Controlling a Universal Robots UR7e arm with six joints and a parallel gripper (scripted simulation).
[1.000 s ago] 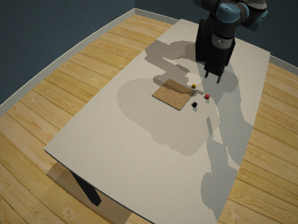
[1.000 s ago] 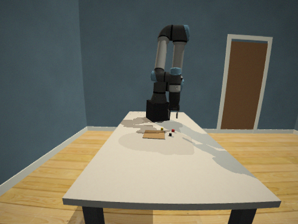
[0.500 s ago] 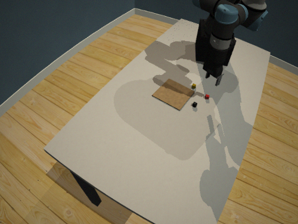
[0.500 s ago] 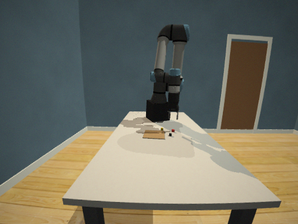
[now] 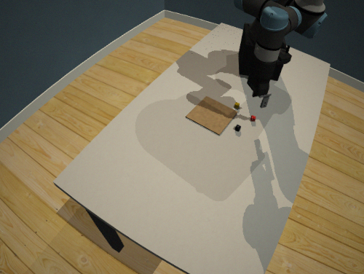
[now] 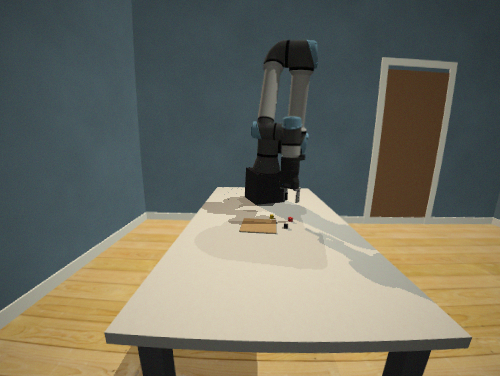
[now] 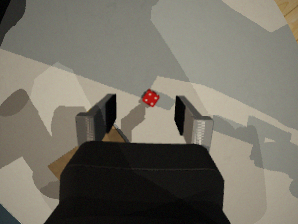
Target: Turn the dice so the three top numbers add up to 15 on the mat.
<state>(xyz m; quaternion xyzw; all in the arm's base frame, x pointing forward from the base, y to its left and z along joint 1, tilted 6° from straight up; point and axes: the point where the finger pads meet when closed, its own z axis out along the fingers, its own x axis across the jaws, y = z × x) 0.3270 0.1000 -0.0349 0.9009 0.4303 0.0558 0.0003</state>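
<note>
Now: hand 10 cm above the red die and 1 cm short of it. Also, from my hand: black die: 10 cm below, 9 cm ahead, 3 cm to the right; then yellow die: 10 cm below, 8 cm to the right, 2 cm behind; then brown mat: 14 cm to the right, 10 cm below, 7 cm ahead.
</note>
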